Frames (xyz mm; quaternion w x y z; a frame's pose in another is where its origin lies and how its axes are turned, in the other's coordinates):
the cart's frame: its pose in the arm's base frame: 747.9 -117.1 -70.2 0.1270 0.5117 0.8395 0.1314
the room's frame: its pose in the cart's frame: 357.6 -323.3 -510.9 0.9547 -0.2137 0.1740 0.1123
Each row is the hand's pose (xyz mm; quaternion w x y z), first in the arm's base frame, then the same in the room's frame.
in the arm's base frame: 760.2 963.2 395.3 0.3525 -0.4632 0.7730 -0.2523
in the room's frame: 584.5 631.5 747.5 0.2453 0.2816 -0.1516 -0.9152
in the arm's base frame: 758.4 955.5 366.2 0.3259 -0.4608 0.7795 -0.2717
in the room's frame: 569.1 609.7 761.5 0.2416 0.3129 -0.1428 -0.9074
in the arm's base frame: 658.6 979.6 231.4 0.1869 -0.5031 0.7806 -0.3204
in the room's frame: 586.9 448.0 809.2 0.1903 0.4204 -0.0488 -0.8858
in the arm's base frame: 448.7 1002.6 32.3 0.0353 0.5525 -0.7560 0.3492
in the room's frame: 628.9 162.5 839.2 0.1186 0.5465 0.1182 -0.8205
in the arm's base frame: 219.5 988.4 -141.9 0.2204 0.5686 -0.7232 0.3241
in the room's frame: 655.9 -124.0 822.9 0.0831 0.6121 0.2725 -0.7376
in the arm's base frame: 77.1 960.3 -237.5 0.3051 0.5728 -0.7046 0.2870
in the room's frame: 660.7 -295.4 794.3 0.0764 0.6220 0.3552 -0.6936
